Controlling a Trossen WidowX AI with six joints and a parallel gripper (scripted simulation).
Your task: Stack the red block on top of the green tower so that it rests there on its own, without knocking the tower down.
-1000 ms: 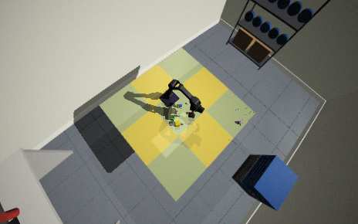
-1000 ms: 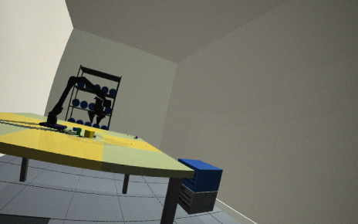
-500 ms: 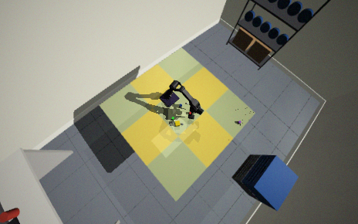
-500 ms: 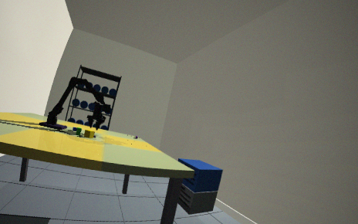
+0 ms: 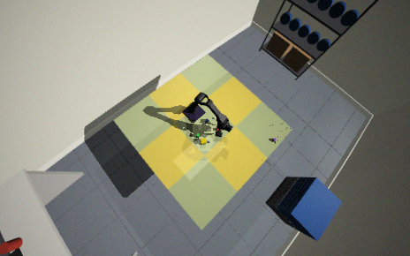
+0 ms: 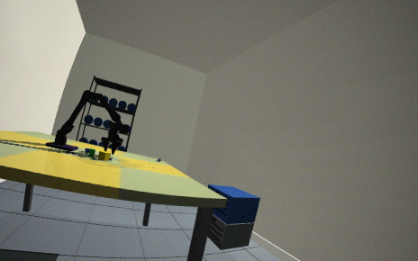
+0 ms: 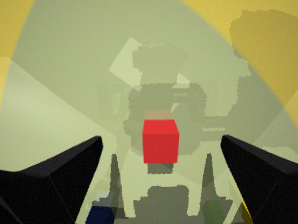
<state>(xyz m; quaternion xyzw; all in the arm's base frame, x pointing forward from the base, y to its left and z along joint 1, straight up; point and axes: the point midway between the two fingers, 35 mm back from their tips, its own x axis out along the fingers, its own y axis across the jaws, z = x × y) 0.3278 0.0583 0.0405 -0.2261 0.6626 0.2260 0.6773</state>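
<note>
The red block lies 1 cm below my gripper tip. The rest, counted from my gripper tip: yellow block (1 cm behind, 19 cm to the right); blue block (15 cm behind, 2 cm to the right, 1 cm below); purple block (45 cm ahead, 34 cm to the left, 1 cm below).
</note>
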